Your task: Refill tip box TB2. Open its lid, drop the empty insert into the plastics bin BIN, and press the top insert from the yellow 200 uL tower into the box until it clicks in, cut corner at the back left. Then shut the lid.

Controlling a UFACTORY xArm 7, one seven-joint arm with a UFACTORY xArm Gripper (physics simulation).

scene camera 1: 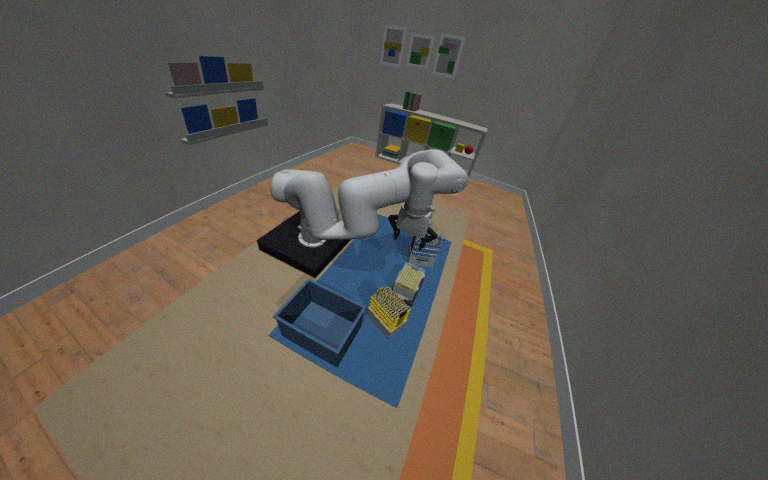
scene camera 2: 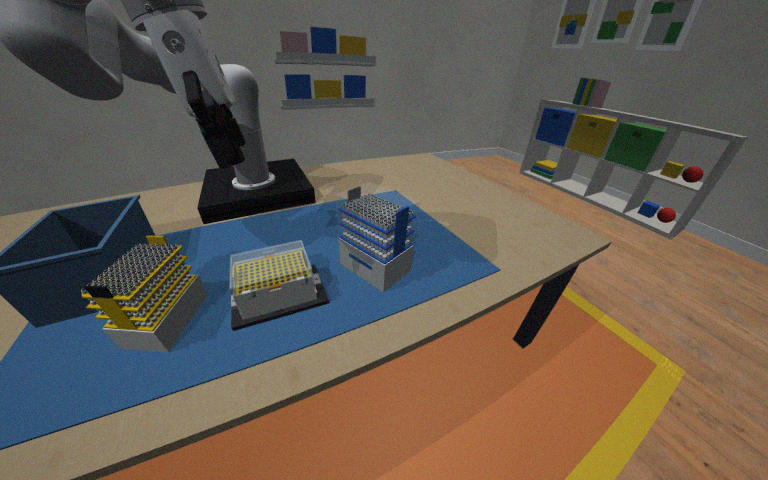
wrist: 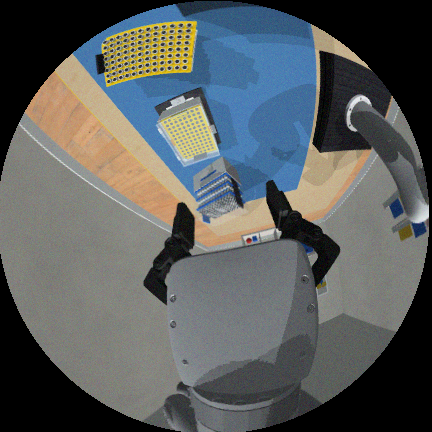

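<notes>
Tip box TB2 [scene camera 1: 405, 290] [scene camera 2: 277, 303] [wrist: 192, 134] stands on a dark holder on the blue mat. Its clear lid [scene camera 2: 270, 247] is shut, and a yellow insert with rows of holes shows through it. The yellow tower [scene camera 1: 388, 310] [scene camera 2: 141, 277] [wrist: 150, 52] holds several stacked inserts full of tips and stands beside the box, on the bin side. The blue bin BIN [scene camera 1: 308, 338] [scene camera 2: 50, 288] stands beyond the yellow tower. My gripper [scene camera 1: 408, 241] [scene camera 2: 227, 159] [wrist: 226, 199] is open and empty, in the air above the mat, apart from the box.
A blue tower [scene camera 1: 424, 253] [scene camera 2: 376, 243] [wrist: 218, 192] with stacked inserts stands on the other side of the box, near my gripper in scene camera 1. The arm's black base [scene camera 1: 283, 249] [scene camera 2: 215, 210] [wrist: 330, 100] is at the back of the table.
</notes>
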